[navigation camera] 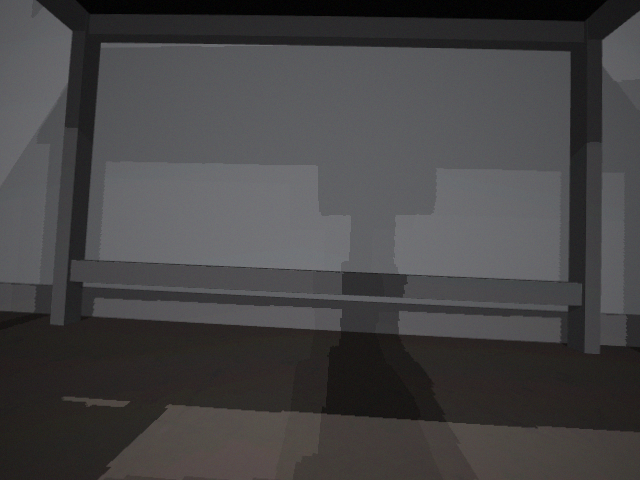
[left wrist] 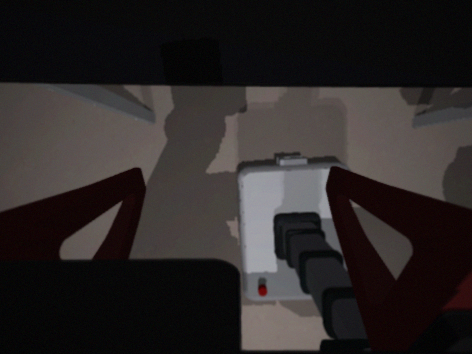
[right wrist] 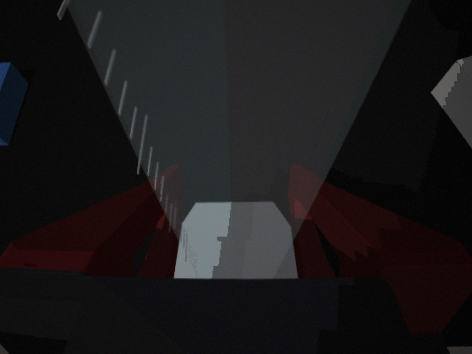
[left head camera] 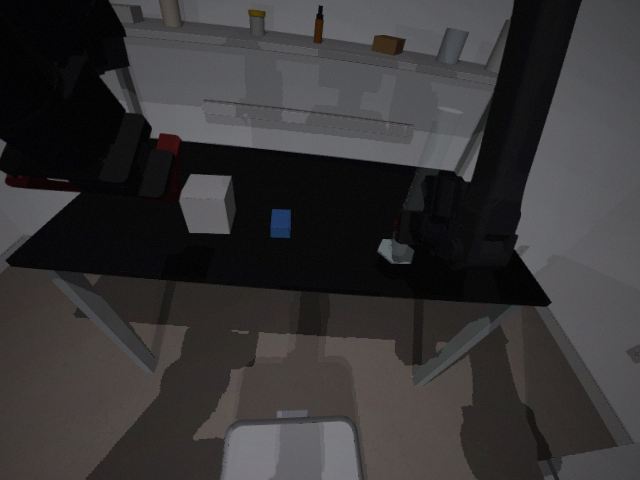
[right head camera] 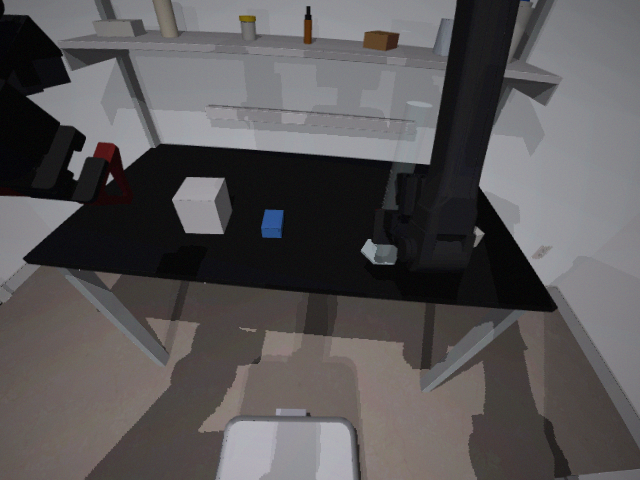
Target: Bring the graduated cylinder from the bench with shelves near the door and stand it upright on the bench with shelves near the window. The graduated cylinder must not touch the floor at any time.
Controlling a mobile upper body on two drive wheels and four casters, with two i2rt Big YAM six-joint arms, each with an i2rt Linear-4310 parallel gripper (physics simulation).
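Frame: origin at the left arm's base, x back, y right, z up, level; millimetres.
Seen in the pictures: left gripper, between the fingertips: (left wrist: 235, 177) (left head camera: 136, 191) (right head camera: 95, 195); right gripper, between the fingertips: (right wrist: 236, 177) (left head camera: 403, 221).
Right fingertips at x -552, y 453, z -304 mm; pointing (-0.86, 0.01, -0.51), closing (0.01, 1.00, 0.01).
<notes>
A point is followed by its place in that frame.
The clear graduated cylinder (left head camera: 436, 147) {y 441, x -530, z -109 mm} (right head camera: 408, 147) {y 445, x -528, z -115 mm} (right wrist: 225, 100) looks about upright over the right part of the black bench top (left head camera: 320, 268) {y 276, x -558, z -496 mm} (right head camera: 315, 268) {y 297, x -558, z -496 mm}. Its pale hexagonal foot shows at the lower end, with a dark shadow below it; whether it touches the bench is unclear. My right gripper (left head camera: 400, 224) {y 453, x -552, z -304 mm} (right wrist: 236, 177) {y 453, x -552, z -304 mm} is shut on the cylinder, low down near the foot; the arm partly hides this in the head views. My left gripper (left head camera: 174, 173) (right head camera: 118, 178) (left wrist: 235, 177) {y 1, x -360, z -122 mm} is open at the left, with nothing between its fingers. Neither door nor window shows.
A white box (left head camera: 209, 204) {y -36, x -684, z -386 mm} (right head camera: 202, 206) {y -33, x -684, z -387 mm} and a blue box (left head camera: 280, 223) {y 158, x -697, z -456 mm} (right head camera: 272, 223) {y 161, x -699, z -456 mm} (right wrist: 10, 105) {y 189, x -720, z -478 mm} stand on the bench. A pale block (right head camera: 477, 236) {y 795, x -659, z -441 mm} (right wrist: 457, 95) {y 709, x -726, z -466 mm} is right of the right gripper. The shelf (left head camera: 289, 45) {y 164, x -960, z -39 mm} (right head camera: 289, 50) {y 202, x -956, z -43 mm} above holds bottles, boxes and containers.
</notes>
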